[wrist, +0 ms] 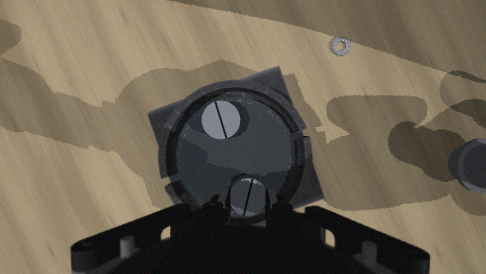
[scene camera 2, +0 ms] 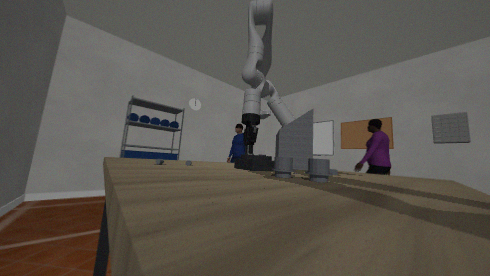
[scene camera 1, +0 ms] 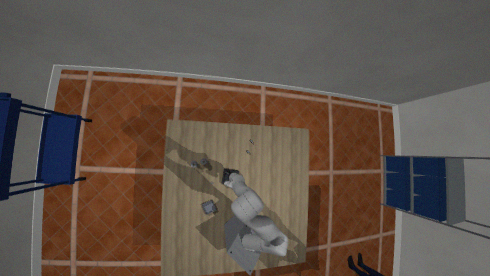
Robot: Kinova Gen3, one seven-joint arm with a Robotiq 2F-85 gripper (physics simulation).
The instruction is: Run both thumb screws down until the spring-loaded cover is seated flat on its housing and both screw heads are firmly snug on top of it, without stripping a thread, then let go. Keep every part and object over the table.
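Frame: origin at the arm's base, x left, y up, z ahead, level; millimetres.
Seen in the pictures: gripper, between the fingertips: [wrist: 248,201]; arm's base, origin of its link: [scene camera 2: 289,124] [scene camera 1: 247,241].
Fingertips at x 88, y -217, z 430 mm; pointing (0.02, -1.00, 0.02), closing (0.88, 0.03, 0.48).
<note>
Pixels of each thing's top centre, then the offset from my fingertips to it.
- dark square housing, centre of its top: [wrist: 234,157] [scene camera 2: 256,155] dx +7, dy +0, dz -36 mm
- far thumb screw, centre of its top: [wrist: 220,119] dx +12, dy +6, dz -68 mm
- small ring, centre of its top: [wrist: 341,45] dx +159, dy -54, dz -84 mm
- grey square part, centre of its top: [scene camera 1: 209,207] dx +181, dy -36, dz -282 mm
The dark square housing [wrist: 272,82] [scene camera 2: 254,163] sits on the table. Its round cover [wrist: 245,150] lies inside a raised ring; whether it is seated flat cannot be told. The far thumb screw [wrist: 221,120] is a light slotted disc near the ring's edge, with a shadow beside it. The near thumb screw [wrist: 247,192] is between the fingertips, darkened by shadow. My gripper [wrist: 248,201] [scene camera 2: 249,151] points down over the housing, shut on the near screw's head. The wrist view hides the cover's near edge behind the gripper, and the screws' shanks do not show.
A small ring [wrist: 334,46] lies beside the housing. Two grey flanged cylinders [scene camera 2: 283,167] [scene camera 2: 319,170] stand nearby. A grey square part [scene camera 1: 209,207] lies nearer the arm's base. Two small parts [scene camera 1: 251,141] [scene camera 1: 248,152] lie towards the far edge. A tall grey panel [scene camera 2: 299,145] stands behind.
</note>
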